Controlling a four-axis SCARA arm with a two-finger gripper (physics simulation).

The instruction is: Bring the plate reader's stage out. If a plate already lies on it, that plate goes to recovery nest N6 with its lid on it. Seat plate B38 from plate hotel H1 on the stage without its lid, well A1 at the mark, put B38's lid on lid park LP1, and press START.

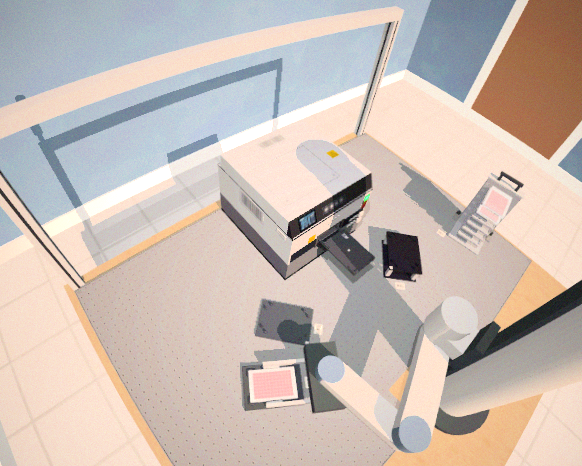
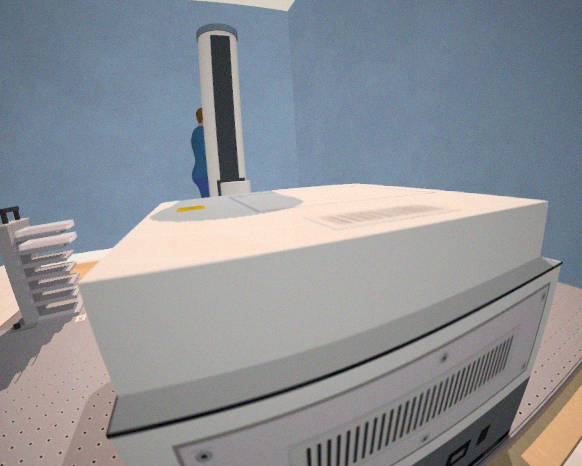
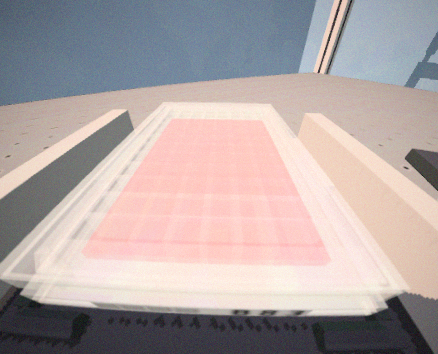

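Seen in the pictures: gripper, fingertip midpoint: point(image 1: 264, 384) point(image 3: 215, 127); arm's base, origin of the base link: point(image 1: 451, 392).
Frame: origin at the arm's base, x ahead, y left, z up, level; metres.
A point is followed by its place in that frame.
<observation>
My gripper point(image 1: 281, 384) point(image 3: 215, 127) @(x 0.396, y 0.416, z 0.040 m) is shut on a clear plate with a pink field point(image 1: 272, 384) @(x 0.382, y 0.400, z 0.044 m) point(image 3: 207, 200) @(x 0.361, y 0.363, z 0.043 m). A lid appears to be on it; the label on its near edge looks like B83. It is held level over a dark nest point(image 1: 245, 401) @(x 0.396, y 0.482, z 0.024 m) point(image 3: 200, 337); a gap beneath is hard to judge. The reader point(image 1: 295, 180) @(x 0.750, y 0.027, z 0.297 m) point(image 2: 325, 260) @(x 0.971, y -0.103, z 0.289 m) has its dark stage point(image 1: 348, 251) @(x 0.526, y -0.021, z 0.142 m) out, with no plate on it. A green button point(image 1: 366, 198) @(x 0.611, y -0.181, z 0.210 m) shows on the reader's front. Hotel point(image 1: 470, 245) @(x 0.262, y -0.538, z 0.021 m) point(image 2: 15, 280) @(x 0.375, y -0.626, z 0.138 m) holds a pink plate point(image 1: 495, 202) point(image 2: 47, 242) and another plate point(image 2: 47, 229) @(x 0.332, y -0.535, z 0.247 m).
An unoccupied dark nest point(image 1: 285, 317) @(x 0.514, y 0.236, z 0.022 m) lies behind the gripper's plate. A black raised stand point(image 1: 404, 252) @(x 0.416, y -0.230, z 0.073 m) is right of the stage. The dark gripper body point(image 1: 322, 395) @(x 0.272, y 0.327, z 0.092 m) and the arm's links point(image 1: 425, 380) @(x 0.123, y 0.141, z 0.201 m) reach in from the right. Small nest labels are unreadable. A framed clear screen point(image 1: 380, 80) @(x 1.006, y -0.717, z 0.308 m) stands behind the reader.
</observation>
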